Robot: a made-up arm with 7 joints.
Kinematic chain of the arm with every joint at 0, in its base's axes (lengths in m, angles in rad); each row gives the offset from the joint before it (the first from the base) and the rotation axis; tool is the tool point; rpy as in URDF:
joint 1: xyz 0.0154 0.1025 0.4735 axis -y
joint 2: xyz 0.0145 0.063 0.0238 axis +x
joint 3: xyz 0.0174 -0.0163 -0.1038 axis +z
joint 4: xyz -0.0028 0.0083 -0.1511 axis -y
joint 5: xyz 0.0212 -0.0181 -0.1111 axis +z
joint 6: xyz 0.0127 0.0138 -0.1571 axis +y
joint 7: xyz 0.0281 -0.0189 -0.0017 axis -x
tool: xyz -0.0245 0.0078 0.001 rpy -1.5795 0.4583 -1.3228
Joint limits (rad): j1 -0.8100..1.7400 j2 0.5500..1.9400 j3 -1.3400..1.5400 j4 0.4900..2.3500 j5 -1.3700..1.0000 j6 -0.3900..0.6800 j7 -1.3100..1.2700
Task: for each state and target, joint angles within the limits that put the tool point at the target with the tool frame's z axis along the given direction. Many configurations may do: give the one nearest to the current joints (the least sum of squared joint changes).
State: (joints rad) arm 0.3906 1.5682 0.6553 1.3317 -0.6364 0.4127 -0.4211
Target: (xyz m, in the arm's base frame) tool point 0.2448 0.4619 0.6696 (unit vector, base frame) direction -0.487 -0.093 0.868
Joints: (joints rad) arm 1.1821 0.8000 0.4594 1.1680 -0.0817 0.5819 -0.3200
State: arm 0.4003 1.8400 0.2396 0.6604 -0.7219 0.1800 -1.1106
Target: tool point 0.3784 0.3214 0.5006 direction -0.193 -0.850 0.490
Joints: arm 0.7249 0.7945 -0.1194 1.3291 -0.3549 0.1878 -1.0379
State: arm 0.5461 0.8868 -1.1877 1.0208 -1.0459 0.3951 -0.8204
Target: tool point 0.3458 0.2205 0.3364 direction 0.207 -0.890 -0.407
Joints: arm 0.4540 0.8686 -0.5962 1.5646 -1.3634 0.6800 -0.4956
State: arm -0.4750 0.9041 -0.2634 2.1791 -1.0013 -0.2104 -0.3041
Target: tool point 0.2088 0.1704 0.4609 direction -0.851 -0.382 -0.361
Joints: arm 0.3491 1.1634 -0.3549 2.3500 -0.8168 -0.2666 -0.3670
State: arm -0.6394 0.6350 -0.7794 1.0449 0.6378 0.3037 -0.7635
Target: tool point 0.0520 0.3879 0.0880 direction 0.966 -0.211 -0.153
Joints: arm -0.4990 0.9858 -0.6796 0.9705 0.6268 0.4843 -0.7347
